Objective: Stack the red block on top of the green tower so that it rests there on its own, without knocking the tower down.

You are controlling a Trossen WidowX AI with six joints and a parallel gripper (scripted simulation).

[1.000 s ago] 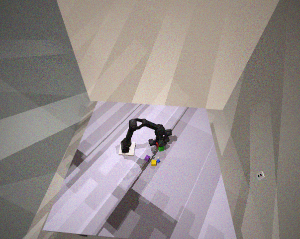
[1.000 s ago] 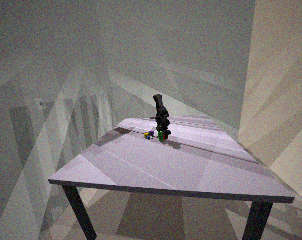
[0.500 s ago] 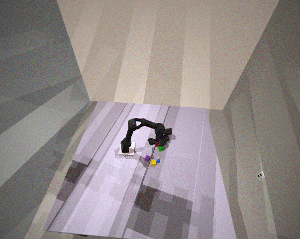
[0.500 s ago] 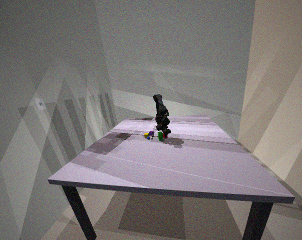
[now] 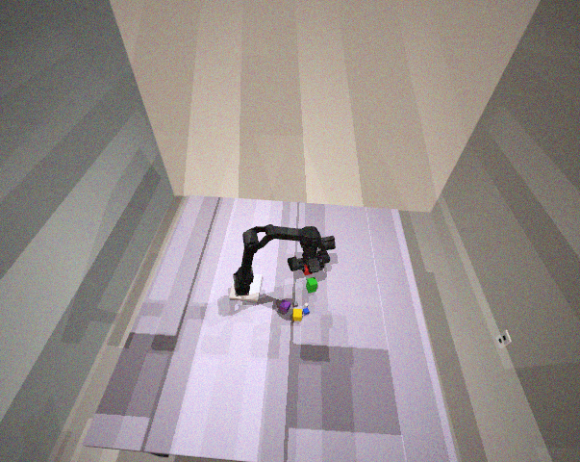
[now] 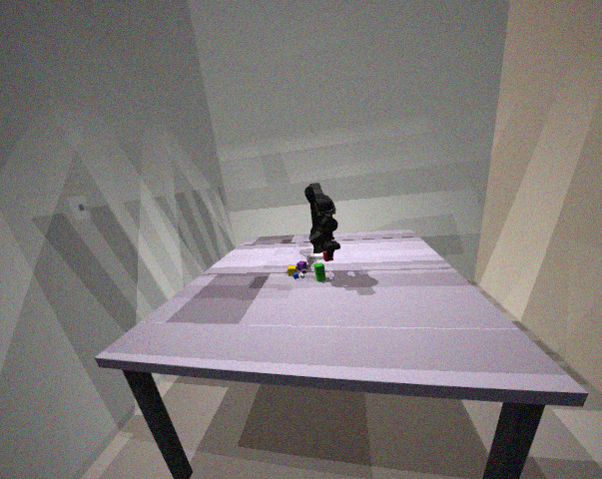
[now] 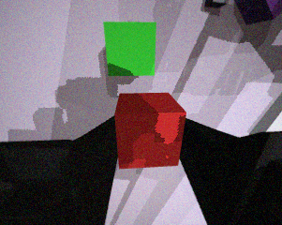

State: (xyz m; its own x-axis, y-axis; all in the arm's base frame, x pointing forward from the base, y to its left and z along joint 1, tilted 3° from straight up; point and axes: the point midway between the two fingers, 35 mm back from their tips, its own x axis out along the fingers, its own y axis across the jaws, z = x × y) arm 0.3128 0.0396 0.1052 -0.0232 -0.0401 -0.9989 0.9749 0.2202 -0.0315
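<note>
Now: gripper tip 16 cm to the left of the small blue block, 8 cm above it and 2 cm past it. Also, from my gripper tip: yellow block 18 cm to the right, 8 cm below, 6 cm behind; purple block 14 cm to the right, 11 cm behind, 8 cm below; red block 1 cm above.
</note>
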